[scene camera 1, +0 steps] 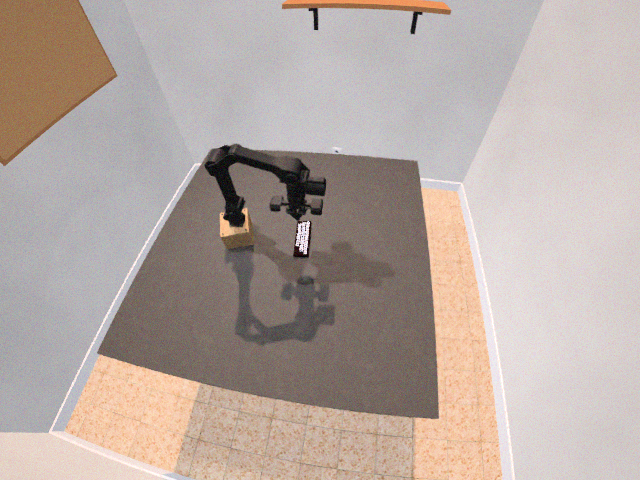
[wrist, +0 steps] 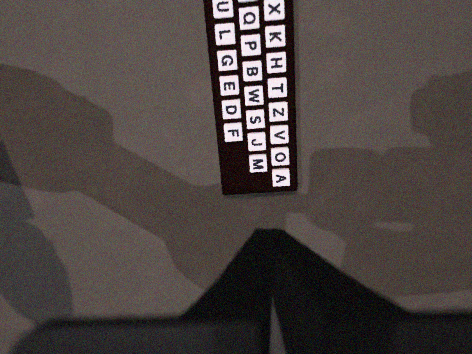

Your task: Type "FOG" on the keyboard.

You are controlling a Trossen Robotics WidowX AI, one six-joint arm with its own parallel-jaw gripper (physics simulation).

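Frame: origin at the arm's base, x ahead, y left, z up, level; centimetres.
Seen in the pictures: gripper, fingertip midpoint: (scene camera 1: 297, 219) (wrist: 267, 241); arm's base at its link origin: (scene camera 1: 237, 220).
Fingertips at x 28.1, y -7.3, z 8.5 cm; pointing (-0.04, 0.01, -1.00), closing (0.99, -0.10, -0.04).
Observation:
Offsets run from my fingertips to a thing's top centre. Level surfaces: height alone.
The keyboard @[dz -17.2, dx +0.2, dy +4.3 cm] (scene camera 1: 302, 238) (wrist: 235, 172) is a dark board with white lettered keys, lying flat on the dark table top. In the wrist view its near end shows, with the F key @[dz -17.2, dx -1.8, dy +0.3 cm] (wrist: 233, 133), the G key @[dz -17.2, dx -1.6, dy +5.8 cm] (wrist: 227, 61) and the O key @[dz -17.2, dx +1.7, dy -2.1 cm] (wrist: 280, 157); its far end is cut off by the top edge. My gripper (scene camera 1: 298, 218) (wrist: 267, 241) is shut and empty, pointing down. In the wrist view its tips appear below the keyboard's A-key end, apart from the keys. In the scene view the tips hang above the table by one end of the keyboard.
The arm's wooden base block (scene camera 1: 237, 236) stands on the dark table top @[dz -18.8 cm] (scene camera 1: 361, 351) to the left of the keyboard. Shadows of the arm fall across the table around the keyboard. An orange shelf (scene camera 1: 367, 6) is on the back wall, and a brown board (scene camera 1: 46, 67) is at the upper left.

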